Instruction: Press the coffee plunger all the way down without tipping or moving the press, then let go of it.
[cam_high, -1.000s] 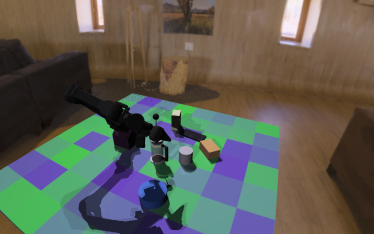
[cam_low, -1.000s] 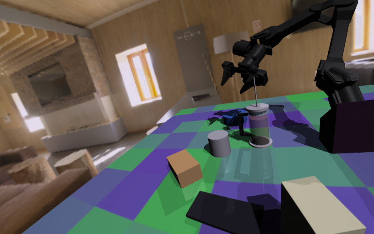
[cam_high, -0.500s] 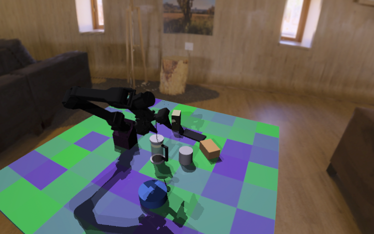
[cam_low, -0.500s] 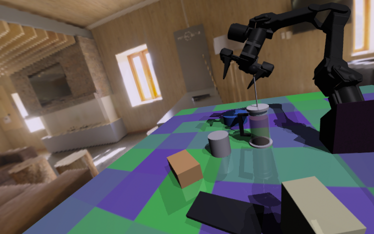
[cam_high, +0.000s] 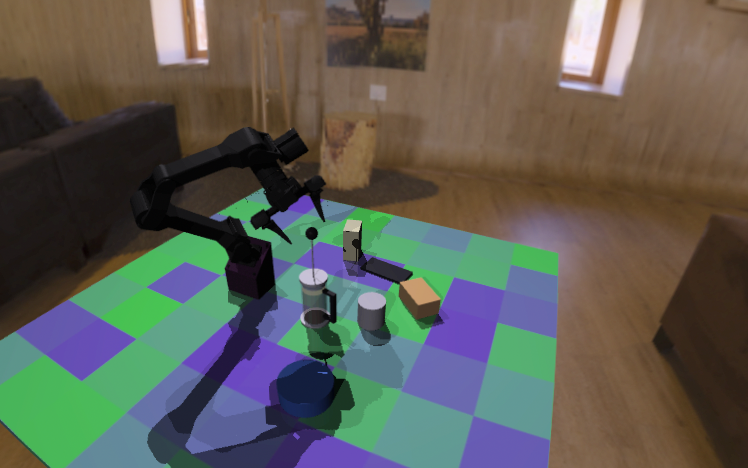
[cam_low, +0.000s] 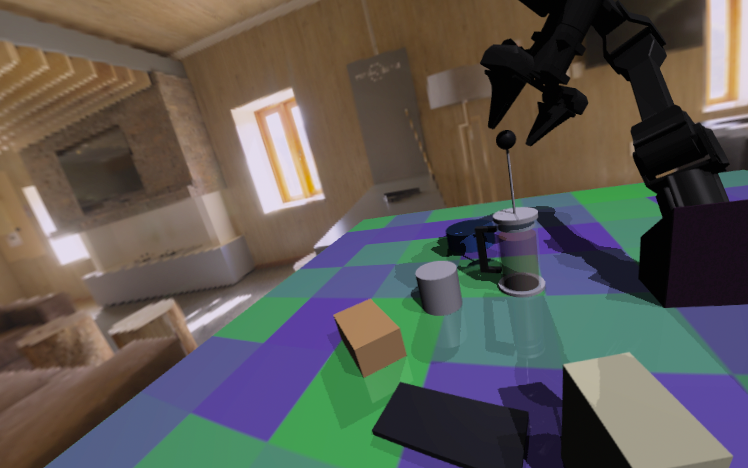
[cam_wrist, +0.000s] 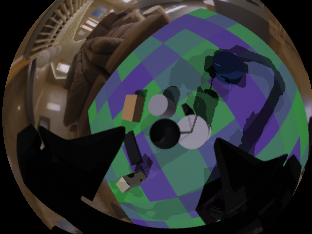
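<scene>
Right now the glass coffee press is 20 mm ahead of my gripper tip and 130 mm below it. The rest, counted from my gripper tip: blue round tub: 100 mm ahead, 230 mm to the right, 240 mm below; tan box: 250 mm ahead, 170 mm to the left, 240 mm below.
</scene>
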